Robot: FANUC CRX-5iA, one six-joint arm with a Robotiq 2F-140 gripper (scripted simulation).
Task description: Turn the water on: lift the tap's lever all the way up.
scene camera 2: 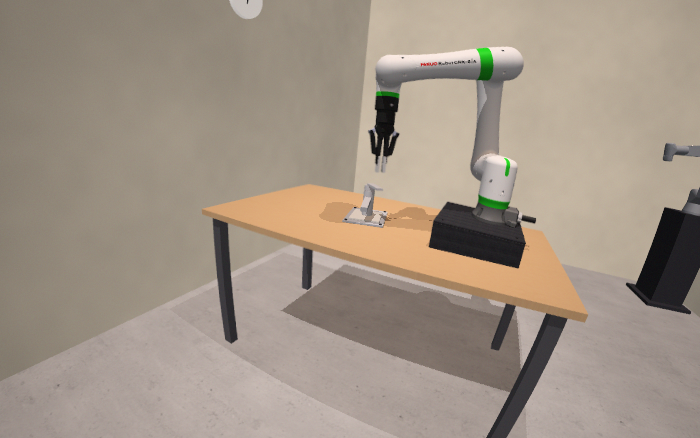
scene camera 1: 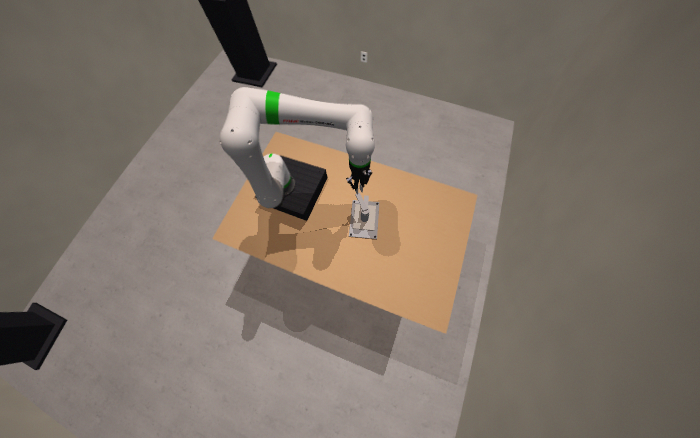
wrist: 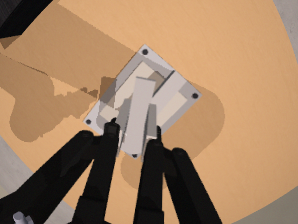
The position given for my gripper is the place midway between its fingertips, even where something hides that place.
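My gripper (scene camera 2: pixel 379 172) is visible, and it is the same gripper (wrist: pixel 138 112) that appears in the wrist view. A tap (wrist: pixel 168 99) is visible too.
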